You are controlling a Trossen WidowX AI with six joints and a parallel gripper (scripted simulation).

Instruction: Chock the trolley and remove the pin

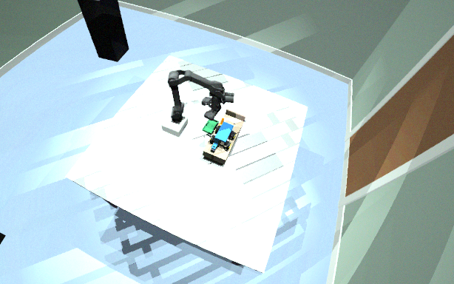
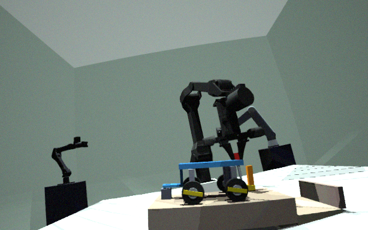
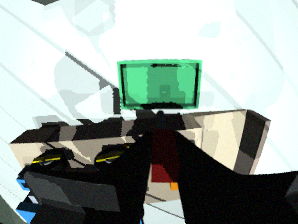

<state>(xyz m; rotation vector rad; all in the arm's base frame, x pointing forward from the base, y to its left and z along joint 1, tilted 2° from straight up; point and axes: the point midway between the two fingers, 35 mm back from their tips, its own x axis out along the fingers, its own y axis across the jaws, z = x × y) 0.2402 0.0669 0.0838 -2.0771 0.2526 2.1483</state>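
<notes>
Now: gripper tip 60 mm short of the yellow chock, 20 mm to the left of it and 40 mm above it. From my gripper tip the other things lie so: red-headed stop pin right at my gripper tip; trolley 100 mm ahead, 120 mm to the right, 20 mm below; dark end wall 130 mm ahead, 140 mm to the left, 100 mm below.
</notes>
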